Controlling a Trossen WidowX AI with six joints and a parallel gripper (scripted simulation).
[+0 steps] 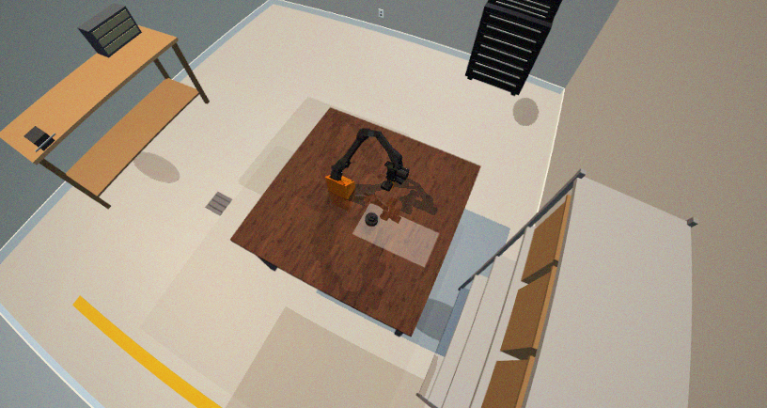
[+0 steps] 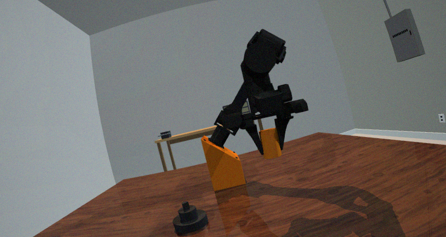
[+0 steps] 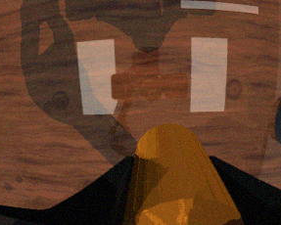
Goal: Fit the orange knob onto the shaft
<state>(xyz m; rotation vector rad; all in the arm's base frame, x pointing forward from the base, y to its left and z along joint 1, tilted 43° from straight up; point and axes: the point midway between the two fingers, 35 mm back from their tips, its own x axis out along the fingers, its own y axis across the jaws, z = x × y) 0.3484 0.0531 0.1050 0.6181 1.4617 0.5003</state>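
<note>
My gripper tip is now 40 mm past the dark pedestal, 220 mm to the left of it and 110 mm above it. The rest, counted from my gripper tip: orange knob 20 mm above.
</note>
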